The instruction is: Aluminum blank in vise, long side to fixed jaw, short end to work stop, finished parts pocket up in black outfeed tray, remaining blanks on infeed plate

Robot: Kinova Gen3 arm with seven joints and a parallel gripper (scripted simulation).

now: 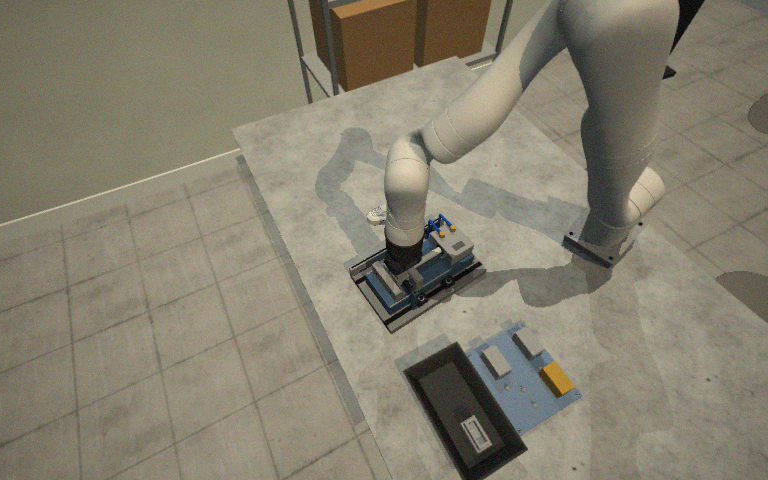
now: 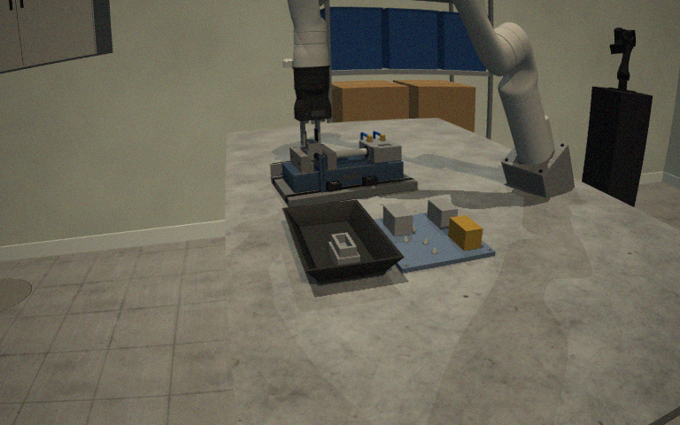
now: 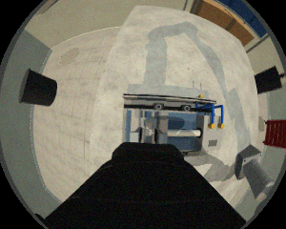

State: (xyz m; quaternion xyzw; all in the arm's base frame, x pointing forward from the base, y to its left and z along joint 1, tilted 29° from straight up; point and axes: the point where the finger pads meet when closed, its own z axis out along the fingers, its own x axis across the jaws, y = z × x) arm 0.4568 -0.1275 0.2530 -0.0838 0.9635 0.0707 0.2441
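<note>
Right now my hand is 30 mm short of the fixed jaw, 10 mm to the right of it and 50 mm above it. Also, from my hand: gray blank 130 mm behind, 260 mm to the left, 100 mm below; then vise 70 mm behind, 10 mm to the right, 80 mm below; then infeed plate 180 mm behind, 300 mm to the left, 120 mm below.
</note>
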